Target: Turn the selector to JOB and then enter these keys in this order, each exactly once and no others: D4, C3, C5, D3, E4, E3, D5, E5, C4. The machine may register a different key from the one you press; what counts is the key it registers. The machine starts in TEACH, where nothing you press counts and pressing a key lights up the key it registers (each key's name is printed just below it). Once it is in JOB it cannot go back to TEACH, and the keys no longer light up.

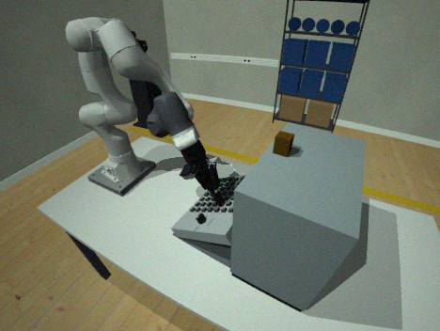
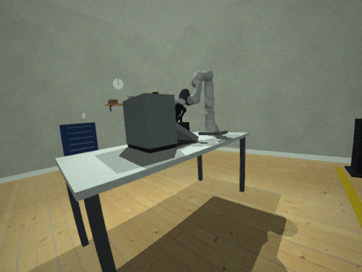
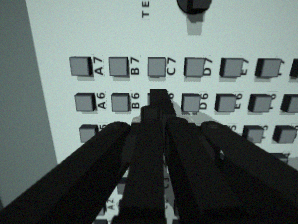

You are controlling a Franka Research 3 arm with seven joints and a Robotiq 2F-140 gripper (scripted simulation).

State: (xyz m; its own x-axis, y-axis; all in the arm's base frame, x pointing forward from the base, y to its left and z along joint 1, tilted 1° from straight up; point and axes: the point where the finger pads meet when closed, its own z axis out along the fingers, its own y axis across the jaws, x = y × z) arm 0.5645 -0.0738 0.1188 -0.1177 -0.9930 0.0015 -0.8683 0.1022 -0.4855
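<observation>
Now: hand 30 mm short of the key, 70 mm to the right of it and 30 mm above it. Round my hand: selector knob 20 mm behind, 90 mm to the right, 40 mm below.
</observation>
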